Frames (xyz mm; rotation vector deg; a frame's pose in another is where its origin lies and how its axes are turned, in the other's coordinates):
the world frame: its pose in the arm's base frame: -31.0 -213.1 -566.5 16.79 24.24 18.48
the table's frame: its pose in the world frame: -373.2 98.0 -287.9 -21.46 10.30 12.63
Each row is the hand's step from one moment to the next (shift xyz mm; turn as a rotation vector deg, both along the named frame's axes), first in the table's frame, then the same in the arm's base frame.
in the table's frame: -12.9 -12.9 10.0 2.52 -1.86 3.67
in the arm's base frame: 2.9 -15.6 13.5 4.40 0.64 1.88
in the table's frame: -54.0 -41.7 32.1 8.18 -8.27 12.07
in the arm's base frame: 0.8 -57.2 49.2 15.64 0.32 6.03
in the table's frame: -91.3 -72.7 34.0 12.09 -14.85 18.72
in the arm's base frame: -6.0 -102.5 65.0 25.02 -1.46 9.43
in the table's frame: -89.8 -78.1 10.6 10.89 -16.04 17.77
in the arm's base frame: -11.9 -110.8 43.2 24.48 -3.28 9.03
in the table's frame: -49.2 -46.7 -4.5 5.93 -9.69 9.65
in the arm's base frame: -8.6 -65.9 14.2 13.88 -2.56 4.80
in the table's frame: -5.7 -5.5 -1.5 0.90 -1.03 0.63
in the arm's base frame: -1.4 -7.9 0.8 1.49 -0.20 0.04
